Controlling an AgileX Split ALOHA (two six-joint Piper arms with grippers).
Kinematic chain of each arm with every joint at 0, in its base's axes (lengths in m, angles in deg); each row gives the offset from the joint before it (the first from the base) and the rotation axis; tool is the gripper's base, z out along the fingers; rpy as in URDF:
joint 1: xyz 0 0 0.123 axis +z
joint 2: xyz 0 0 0 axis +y
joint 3: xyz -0.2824 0 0.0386 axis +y
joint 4: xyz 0.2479 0 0.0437 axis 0.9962 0 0.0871
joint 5: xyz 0 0 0 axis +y
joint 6: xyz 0.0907 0 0.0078 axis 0.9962 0 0.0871
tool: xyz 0 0 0 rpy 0 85 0
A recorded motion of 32 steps. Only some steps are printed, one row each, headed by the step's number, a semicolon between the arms.
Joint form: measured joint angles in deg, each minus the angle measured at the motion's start. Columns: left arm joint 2, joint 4, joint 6, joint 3, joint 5, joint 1; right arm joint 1, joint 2, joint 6, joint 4, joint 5, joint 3.
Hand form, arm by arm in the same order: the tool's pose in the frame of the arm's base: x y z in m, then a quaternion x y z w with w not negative. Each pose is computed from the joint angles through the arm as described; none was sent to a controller.
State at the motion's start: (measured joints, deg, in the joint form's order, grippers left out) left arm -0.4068 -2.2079 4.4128 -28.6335 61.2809 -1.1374; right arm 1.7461 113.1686 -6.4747 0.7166 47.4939 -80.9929
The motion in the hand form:
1: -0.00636 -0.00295 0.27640 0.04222 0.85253 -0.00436 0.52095; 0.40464 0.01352 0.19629 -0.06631 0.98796 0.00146 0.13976
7: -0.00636 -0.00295 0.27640 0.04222 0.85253 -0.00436 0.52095; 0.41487 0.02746 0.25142 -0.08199 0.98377 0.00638 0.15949
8: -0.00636 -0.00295 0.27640 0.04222 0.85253 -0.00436 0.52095; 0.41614 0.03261 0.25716 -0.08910 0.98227 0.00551 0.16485
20: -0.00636 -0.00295 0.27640 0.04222 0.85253 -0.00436 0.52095; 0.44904 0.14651 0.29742 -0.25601 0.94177 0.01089 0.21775
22: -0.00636 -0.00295 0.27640 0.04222 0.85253 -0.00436 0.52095; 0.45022 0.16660 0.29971 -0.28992 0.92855 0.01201 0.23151
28: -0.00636 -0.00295 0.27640 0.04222 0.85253 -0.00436 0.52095; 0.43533 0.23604 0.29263 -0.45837 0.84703 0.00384 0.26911
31: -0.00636 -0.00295 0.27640 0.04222 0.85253 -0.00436 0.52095; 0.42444 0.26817 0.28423 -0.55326 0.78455 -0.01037 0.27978
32: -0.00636 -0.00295 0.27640 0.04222 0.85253 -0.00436 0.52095; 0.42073 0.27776 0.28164 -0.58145 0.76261 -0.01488 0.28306
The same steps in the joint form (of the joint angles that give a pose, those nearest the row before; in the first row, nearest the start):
1: 0.00 0.00 0.00 0.00 0.00 0.00; 0.00 -0.81 0.00 0.27 1.56 -1.47
7: 0.00 0.00 0.00 0.00 0.00 0.00; 1.80 -2.01 0.00 0.58 11.28 -12.27
8: 0.00 0.00 0.00 0.00 0.00 0.00; 2.53 -2.01 0.00 0.35 11.90 -13.52
20: 0.00 0.00 0.00 0.00 0.00 0.00; 16.32 9.58 -5.87 -0.72 21.52 -40.95
22: 0.00 0.00 0.00 0.00 0.00 0.00; 18.56 11.36 -7.90 -0.72 21.52 -44.36
28: 0.00 0.00 0.00 0.00 0.00 0.00; 26.64 13.74 -22.07 -0.23 16.56 -46.19
31: 0.00 0.00 0.00 0.00 0.00 0.00; 30.46 14.94 -31.82 -0.19 14.07 -46.20
32: 0.00 0.00 0.00 0.00 0.00 0.00; 31.59 15.31 -34.98 -0.11 13.28 -46.19

